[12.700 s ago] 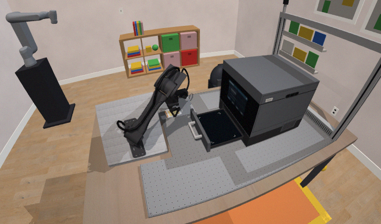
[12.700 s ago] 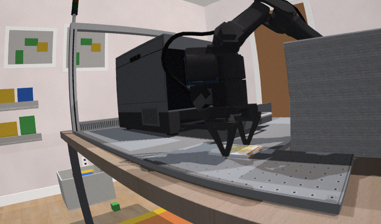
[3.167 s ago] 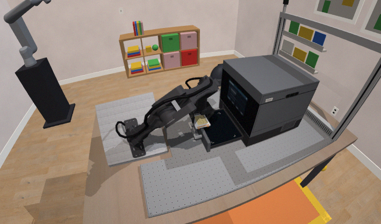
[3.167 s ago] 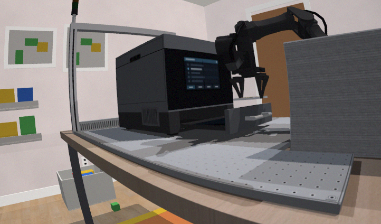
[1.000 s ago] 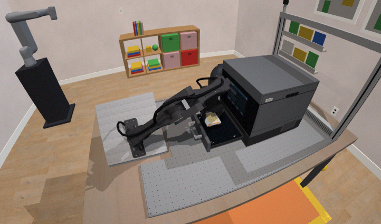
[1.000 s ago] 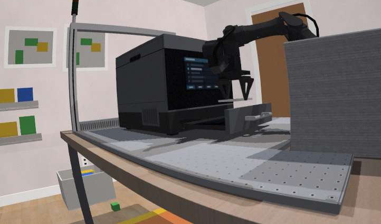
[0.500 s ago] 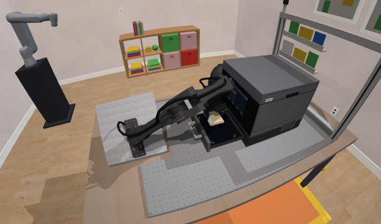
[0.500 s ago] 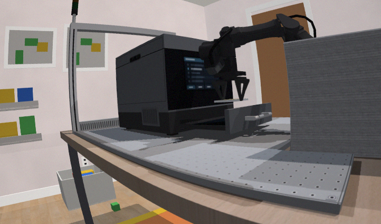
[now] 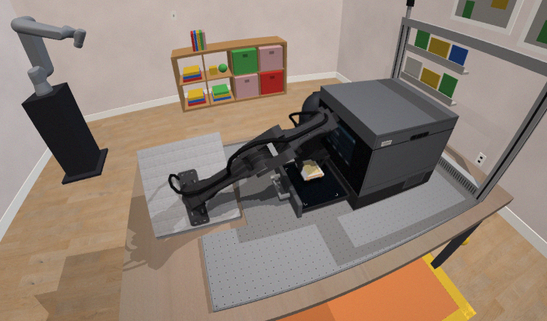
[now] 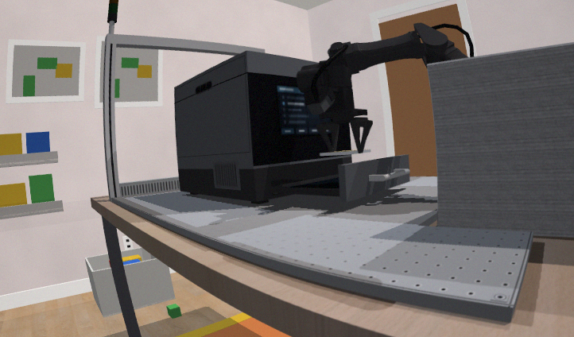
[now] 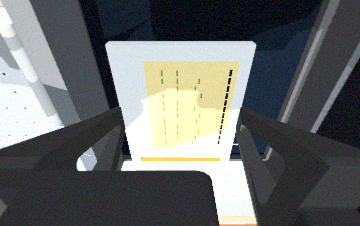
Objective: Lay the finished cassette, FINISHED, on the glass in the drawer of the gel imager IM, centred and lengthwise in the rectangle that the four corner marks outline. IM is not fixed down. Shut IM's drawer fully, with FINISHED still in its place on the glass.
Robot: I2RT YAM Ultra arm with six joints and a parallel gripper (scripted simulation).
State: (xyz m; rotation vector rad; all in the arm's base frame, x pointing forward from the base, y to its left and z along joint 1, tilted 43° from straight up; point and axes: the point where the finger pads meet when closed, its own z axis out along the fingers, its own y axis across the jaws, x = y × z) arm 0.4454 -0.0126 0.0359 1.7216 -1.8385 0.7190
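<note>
My gripper is now 70 mm above the drawer and 20 mm short of it. From my hand the other things lie so: metal frame post: 740 mm ahead, 340 mm to the left, 170 mm above; finished cassette: right at my hand.
</note>
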